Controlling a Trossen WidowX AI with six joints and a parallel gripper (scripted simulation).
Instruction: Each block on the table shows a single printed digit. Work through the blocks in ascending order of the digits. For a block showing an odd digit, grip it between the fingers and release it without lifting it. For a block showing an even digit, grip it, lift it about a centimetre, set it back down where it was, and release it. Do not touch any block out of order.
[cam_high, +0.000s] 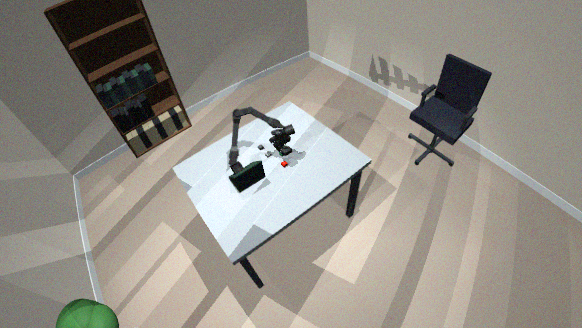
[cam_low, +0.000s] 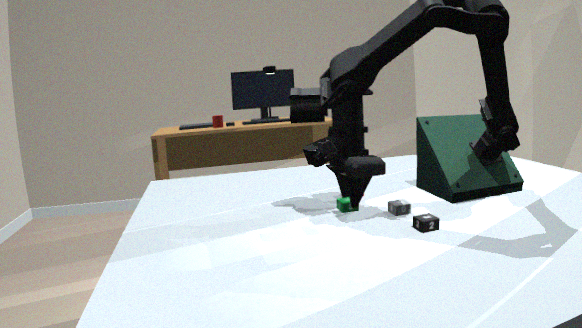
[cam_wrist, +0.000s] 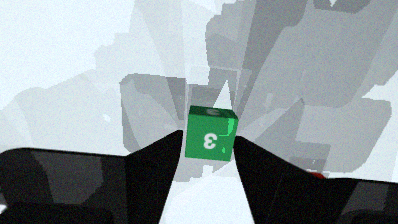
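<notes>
Right now the green block marked 3 is 10 mm ahead of my gripper tip. Also, from my gripper tip: grey block marked 0: 70 mm behind, 60 mm to the left; black block marked 2: 160 mm to the left, 60 mm behind; red block marked 4: 80 mm to the right, 50 mm behind.
</notes>
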